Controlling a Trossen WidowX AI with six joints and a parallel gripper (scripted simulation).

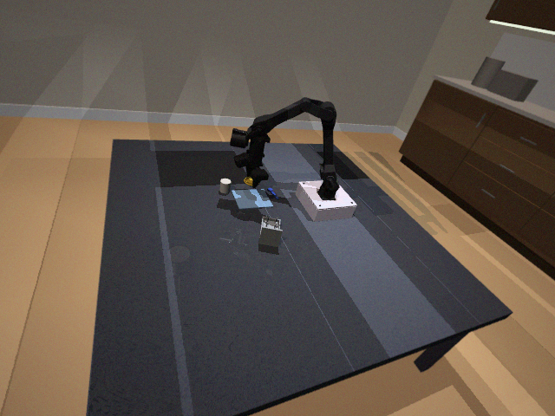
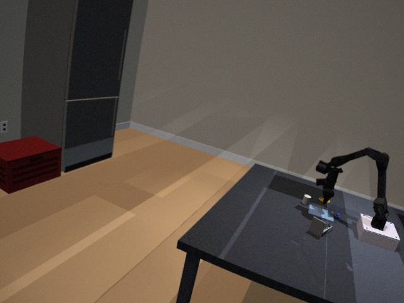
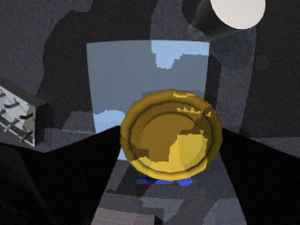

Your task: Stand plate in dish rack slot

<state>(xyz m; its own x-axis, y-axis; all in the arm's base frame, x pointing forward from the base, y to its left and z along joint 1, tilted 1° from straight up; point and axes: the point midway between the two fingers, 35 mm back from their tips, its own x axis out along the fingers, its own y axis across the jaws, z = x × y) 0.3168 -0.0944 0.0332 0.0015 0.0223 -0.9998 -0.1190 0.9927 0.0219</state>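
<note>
The dish rack is 24 cm to the left of my gripper tip, 4 cm below it and 3 cm behind it. Round my gripper tip: white cup (10 cm ahead, 4 cm to the right, 4 cm below); plate (1 cm above); light blue mat (6 cm below, 3 cm to the left, 1 cm behind).
</note>
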